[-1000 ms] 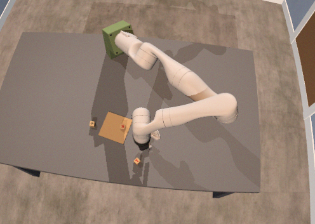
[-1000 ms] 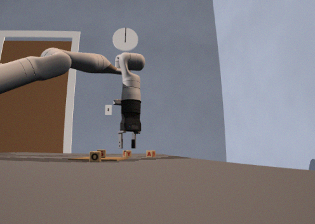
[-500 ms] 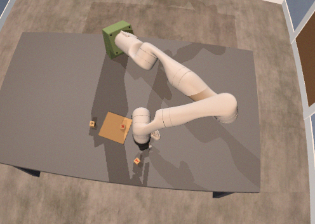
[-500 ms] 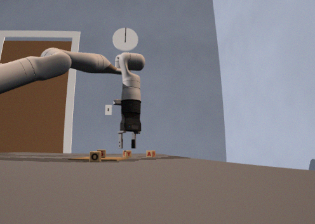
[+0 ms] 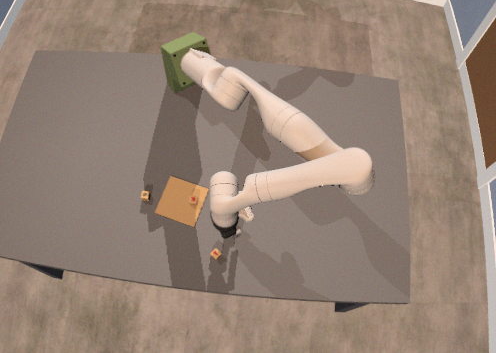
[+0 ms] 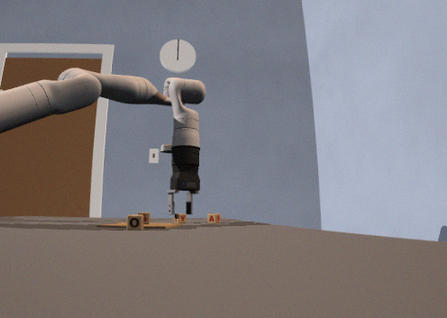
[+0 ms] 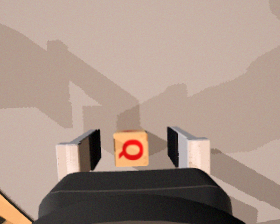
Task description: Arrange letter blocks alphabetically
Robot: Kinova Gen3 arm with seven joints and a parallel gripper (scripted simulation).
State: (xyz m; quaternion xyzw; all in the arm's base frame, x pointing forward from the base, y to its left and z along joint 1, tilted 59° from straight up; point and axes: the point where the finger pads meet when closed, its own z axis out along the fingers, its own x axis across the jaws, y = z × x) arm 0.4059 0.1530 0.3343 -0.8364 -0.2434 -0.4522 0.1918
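Right now my hand is 10 mm past the orange mat, 200 mm to the left of it and 40 mm above it.
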